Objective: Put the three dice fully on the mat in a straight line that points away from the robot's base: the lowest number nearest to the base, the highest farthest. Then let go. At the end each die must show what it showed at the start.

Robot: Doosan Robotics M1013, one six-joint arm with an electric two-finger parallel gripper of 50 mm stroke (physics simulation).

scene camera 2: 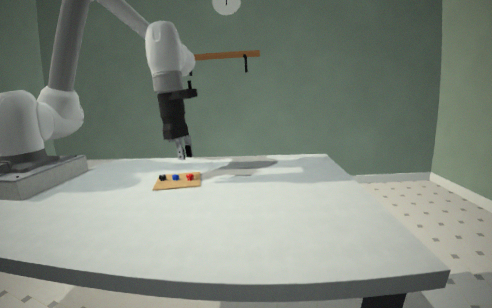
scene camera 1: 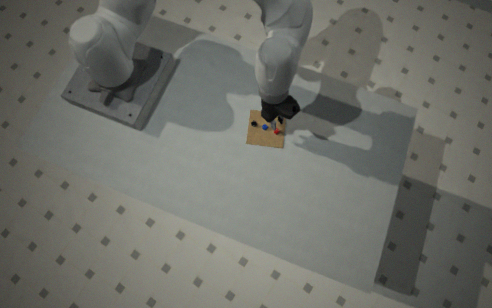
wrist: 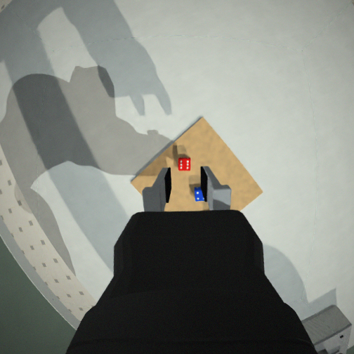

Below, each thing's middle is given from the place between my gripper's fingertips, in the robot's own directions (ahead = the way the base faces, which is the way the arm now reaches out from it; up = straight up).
Now: hand 3 cm past the tan mat [scene camera 1: 256,135] and 7 cm above it.
